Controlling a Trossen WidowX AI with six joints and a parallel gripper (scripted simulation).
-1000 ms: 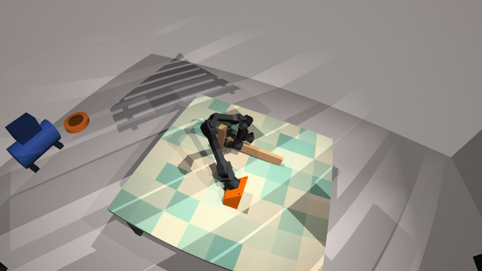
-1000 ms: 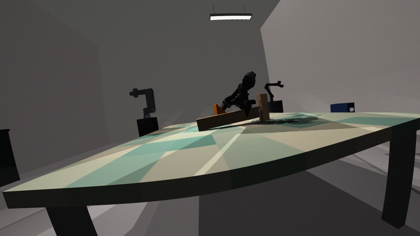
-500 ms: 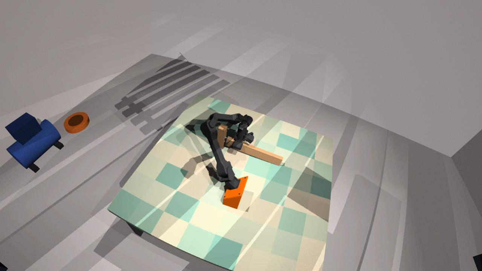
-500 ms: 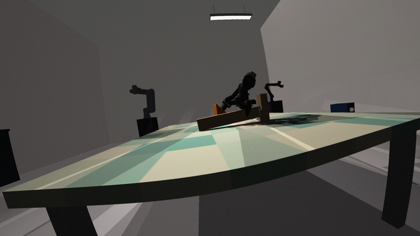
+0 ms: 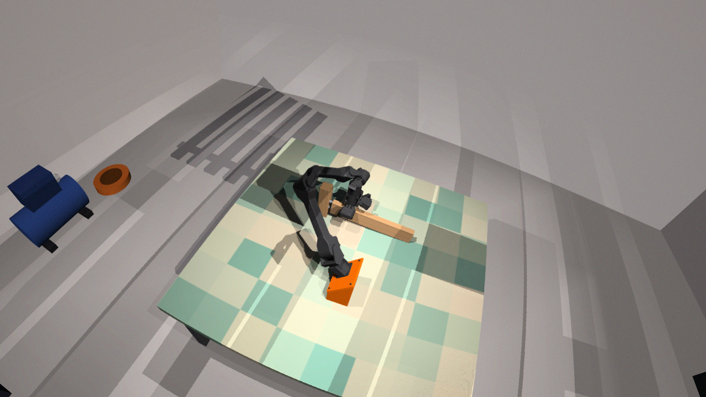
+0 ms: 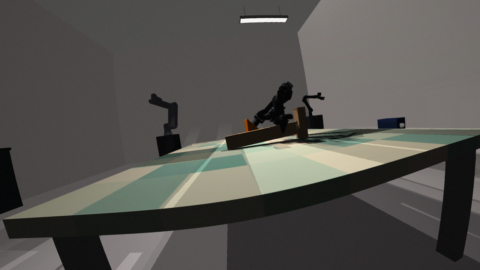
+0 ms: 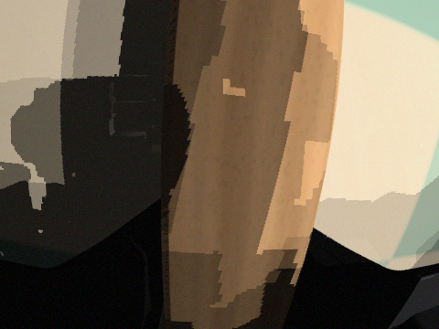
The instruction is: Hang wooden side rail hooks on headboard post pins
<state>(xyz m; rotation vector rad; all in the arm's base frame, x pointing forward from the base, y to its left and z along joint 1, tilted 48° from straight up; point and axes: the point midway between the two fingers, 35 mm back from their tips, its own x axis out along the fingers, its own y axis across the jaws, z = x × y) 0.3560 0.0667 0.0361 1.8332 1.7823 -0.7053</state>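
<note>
My gripper tip is 13 cm to the right of the headboard post and 4 cm below it.
</note>
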